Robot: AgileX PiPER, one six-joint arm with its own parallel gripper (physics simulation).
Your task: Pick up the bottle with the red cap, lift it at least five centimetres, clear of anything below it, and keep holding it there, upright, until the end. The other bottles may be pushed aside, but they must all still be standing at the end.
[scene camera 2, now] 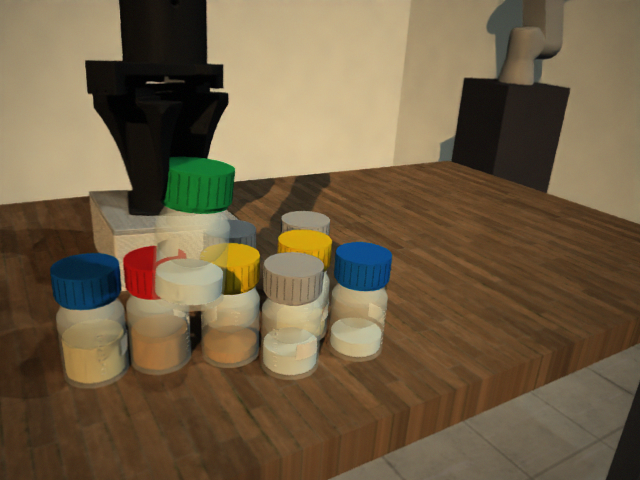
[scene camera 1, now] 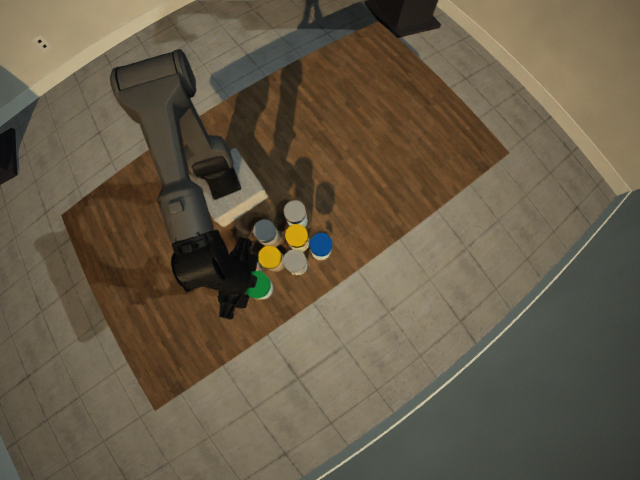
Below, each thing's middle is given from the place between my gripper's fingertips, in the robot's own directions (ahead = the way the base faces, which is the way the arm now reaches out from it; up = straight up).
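The blue-capped bottle [scene camera 2: 359, 299] is 180 mm to the left of my hand, 30 mm behind it and 130 mm below it. As for the green-capped bottle [scene camera 2: 192, 232], I find it 10 mm ahead of my hand, 10 mm to the left and 30 mm below. And there is the red-capped bottle [scene camera 2: 159, 338]: my hand is 130 mm above it, 60 mm past it and 10 mm to the left of it.
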